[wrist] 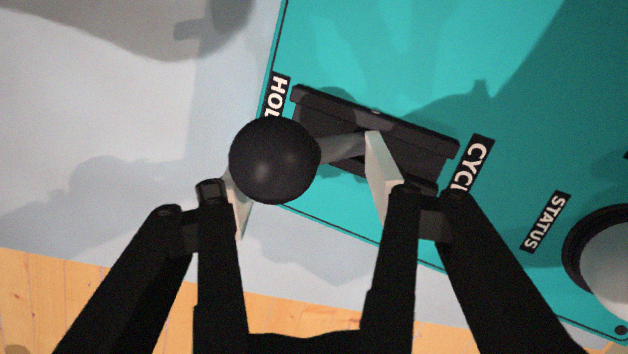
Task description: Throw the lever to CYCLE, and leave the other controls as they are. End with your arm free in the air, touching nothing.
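Frame: origin at the arm's base, x ahead, y left, z up, level; centimetres.
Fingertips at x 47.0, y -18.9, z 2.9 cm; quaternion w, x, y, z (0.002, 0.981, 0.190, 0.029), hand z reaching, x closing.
Observation:
Pixels of each thing's top centre, then the offset from my fingertips to it. "pt": a spot on its surface instead. Level surfaces: height alone.
- grey shaft, middle of its top: (339,171) dz +4.7, dx +0.7, dy +1.4 cm
- black slotted housing, surface spot: (400,127) pt dz +0.5, dx +4.3, dy +3.4 cm
- CYCLE label, surface spot: (472,160) pt dz +1.0, dx +9.1, dy +3.0 cm
- STATUS label, middle of its top: (545,224) dz +3.0, dx +14.3, dy +1.1 cm
- round pale part with a black ring, surface spot: (607,265) pt dz +6.6, dx +15.4, dy +1.3 cm
- grey surface, its level: dz -9.7 cm
The lever's black ball knob (274,160) and grey shaft (342,148) lean toward the HOLD label (276,95), which the knob partly covers. The shaft rises from a black slotted housing (400,127) on the teal panel (350,45). The CYCLE label (472,160) is at the housing's other end, partly hidden by a finger. My gripper (311,155) is partly open around the lever. Its left pad is beside and partly behind the knob; whether they touch is unclear. Its right pad is on the CYCLE side, overlapping the shaft's base in view, with a gap to the knob.
A STATUS label (544,221) and a round pale part with a black ring (607,265) are on the panel at the right. A grey surface (140,115) lies left of the panel and below it. Wooden planks (50,285) show along the bottom.

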